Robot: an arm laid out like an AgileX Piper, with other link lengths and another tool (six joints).
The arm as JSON. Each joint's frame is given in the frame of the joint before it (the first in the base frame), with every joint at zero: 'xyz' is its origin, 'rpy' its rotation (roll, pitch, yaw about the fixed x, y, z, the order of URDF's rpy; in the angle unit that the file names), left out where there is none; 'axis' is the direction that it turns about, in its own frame. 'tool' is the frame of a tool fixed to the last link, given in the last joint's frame.
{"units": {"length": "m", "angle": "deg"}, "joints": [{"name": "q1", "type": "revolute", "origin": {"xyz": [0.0, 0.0, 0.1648], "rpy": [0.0, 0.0, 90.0]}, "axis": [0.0, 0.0, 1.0]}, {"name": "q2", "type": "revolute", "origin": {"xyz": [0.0, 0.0, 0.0], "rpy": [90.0, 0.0, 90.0]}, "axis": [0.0, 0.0, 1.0]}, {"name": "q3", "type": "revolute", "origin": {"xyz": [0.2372, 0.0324, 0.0], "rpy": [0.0, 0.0, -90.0]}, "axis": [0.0, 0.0, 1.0]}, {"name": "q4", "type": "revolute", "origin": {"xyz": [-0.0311, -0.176, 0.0], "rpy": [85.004, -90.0, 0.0]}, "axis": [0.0, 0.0, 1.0]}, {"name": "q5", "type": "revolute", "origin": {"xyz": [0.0, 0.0, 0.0], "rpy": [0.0, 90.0, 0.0]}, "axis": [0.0, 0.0, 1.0]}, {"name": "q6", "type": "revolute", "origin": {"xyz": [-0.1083, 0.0, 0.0], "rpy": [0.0, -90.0, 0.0]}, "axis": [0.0, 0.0, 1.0]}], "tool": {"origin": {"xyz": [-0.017, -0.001, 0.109], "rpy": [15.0, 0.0, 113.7]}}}
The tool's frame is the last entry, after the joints.
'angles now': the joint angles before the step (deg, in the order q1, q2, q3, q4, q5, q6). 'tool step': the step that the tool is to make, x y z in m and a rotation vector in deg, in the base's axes. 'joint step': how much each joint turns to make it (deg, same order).
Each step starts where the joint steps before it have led.
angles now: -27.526 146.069 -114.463 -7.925 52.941 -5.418
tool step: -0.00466 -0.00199 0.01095 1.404 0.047 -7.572
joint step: -0.508 0.139 -4.493 0.505 5.796 6.284
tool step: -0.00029 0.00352 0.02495 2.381 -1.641 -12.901
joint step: -0.123 -0.168 -8.428 1.574 9.509 11.441
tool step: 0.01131 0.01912 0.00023 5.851 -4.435 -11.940
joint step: 0.055 0.725 -2.587 5.846 1.216 10.768
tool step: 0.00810 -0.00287 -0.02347 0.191 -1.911 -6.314
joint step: 0.045 3.417 0.117 -0.001 -5.132 6.448
